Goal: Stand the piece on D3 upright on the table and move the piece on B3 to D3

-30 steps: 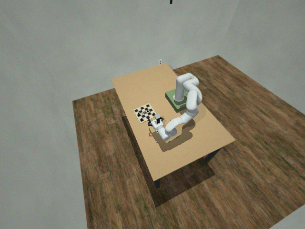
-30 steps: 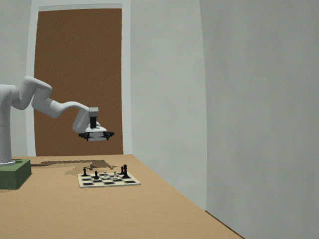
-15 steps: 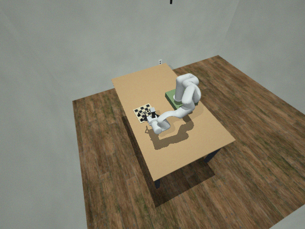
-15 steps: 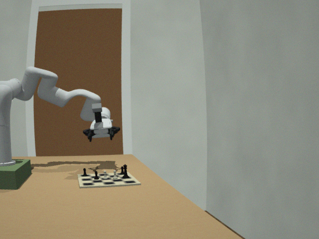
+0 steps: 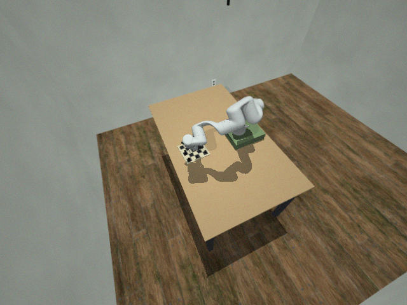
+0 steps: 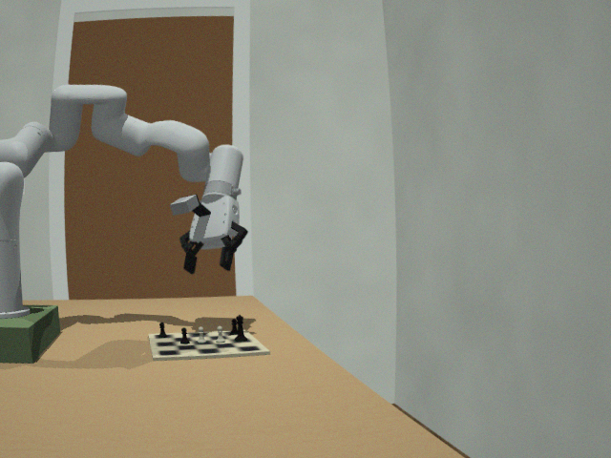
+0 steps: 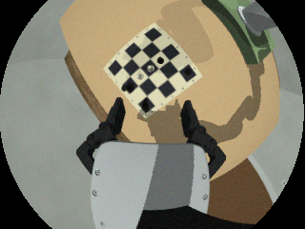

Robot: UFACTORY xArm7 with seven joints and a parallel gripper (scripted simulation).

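Now: hand 12 cm above the tall black piece, 6 cm to the left of it and 6 cm short of it. The rest, counted from my hand: small chessboard: 15 cm below, 8 cm to the right, 2 cm behind.
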